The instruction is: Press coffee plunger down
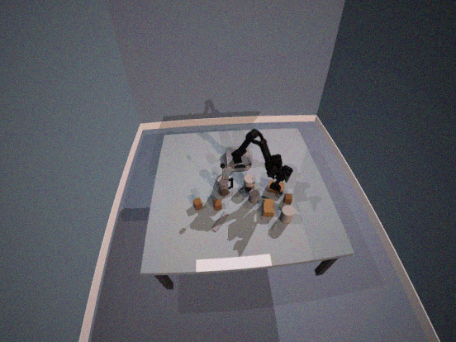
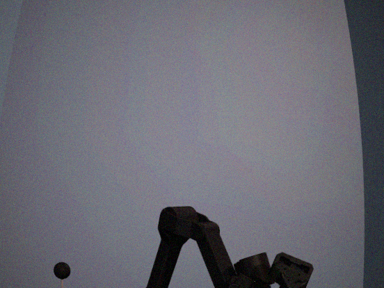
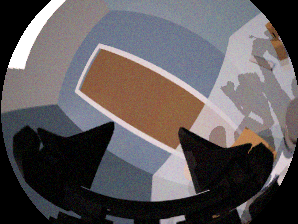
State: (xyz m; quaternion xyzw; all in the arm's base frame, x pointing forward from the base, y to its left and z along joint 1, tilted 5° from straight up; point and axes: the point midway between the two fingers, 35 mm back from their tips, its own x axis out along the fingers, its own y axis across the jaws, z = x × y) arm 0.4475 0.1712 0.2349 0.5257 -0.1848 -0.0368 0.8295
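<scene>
Now: gripper tip 300 mm to the left of the coffee press, 230 mm past it and 120 mm above it. The rest, counted from my gripper tip: flat grey bar (380 mm to the right, 250 mm below, 10 mm ahead).
</scene>
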